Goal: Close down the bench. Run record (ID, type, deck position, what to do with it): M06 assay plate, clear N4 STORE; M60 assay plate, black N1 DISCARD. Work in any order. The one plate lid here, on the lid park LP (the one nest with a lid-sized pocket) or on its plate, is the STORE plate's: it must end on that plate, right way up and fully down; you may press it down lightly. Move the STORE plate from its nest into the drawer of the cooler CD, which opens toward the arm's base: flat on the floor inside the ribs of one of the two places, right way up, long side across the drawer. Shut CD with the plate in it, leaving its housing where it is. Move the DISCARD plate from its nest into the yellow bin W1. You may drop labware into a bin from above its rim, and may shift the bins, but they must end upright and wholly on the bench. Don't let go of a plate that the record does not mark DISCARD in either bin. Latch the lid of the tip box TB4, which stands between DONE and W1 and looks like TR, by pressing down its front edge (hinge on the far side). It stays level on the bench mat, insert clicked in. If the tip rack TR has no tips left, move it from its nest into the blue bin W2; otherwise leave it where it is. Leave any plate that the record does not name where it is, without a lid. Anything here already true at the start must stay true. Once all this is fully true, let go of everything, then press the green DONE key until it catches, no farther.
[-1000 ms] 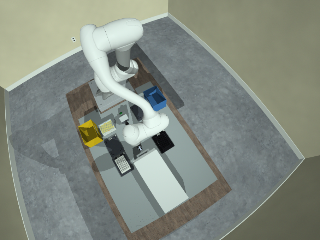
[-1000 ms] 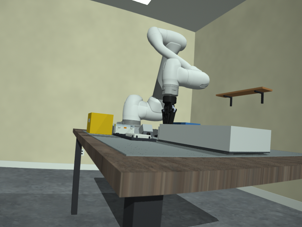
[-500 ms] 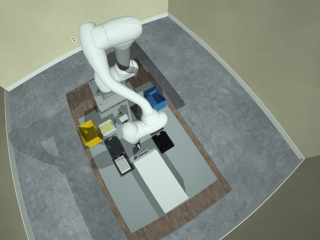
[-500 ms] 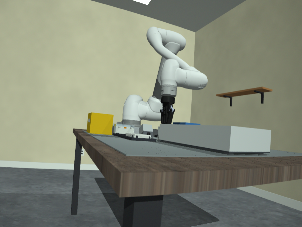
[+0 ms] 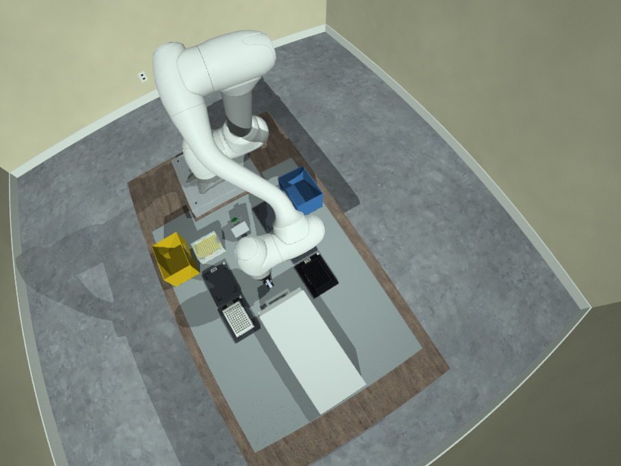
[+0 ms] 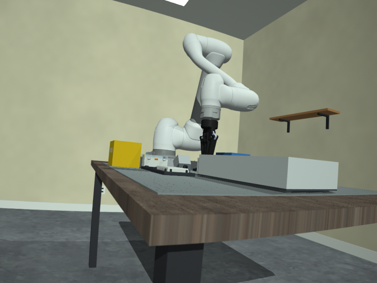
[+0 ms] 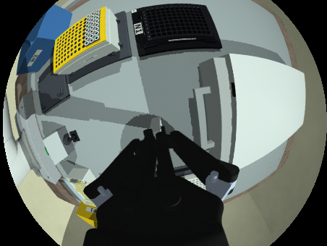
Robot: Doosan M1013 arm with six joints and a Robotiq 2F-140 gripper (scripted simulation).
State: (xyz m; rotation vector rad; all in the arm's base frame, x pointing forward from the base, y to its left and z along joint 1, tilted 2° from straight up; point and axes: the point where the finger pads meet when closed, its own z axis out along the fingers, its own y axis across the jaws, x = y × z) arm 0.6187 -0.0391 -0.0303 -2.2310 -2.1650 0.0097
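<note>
My hand is 80 mm short of the black assay plate, 190 mm to the right of it and 20 mm above it. Round my hand: clear assay plate 60 mm ahead, 190 mm to the right, 20 mm below; then plate lid 190 mm ahead, 10 mm to the right, 20 mm below; then black nest 80 mm ahead, 190 mm to the left, 40 mm below.
</note>
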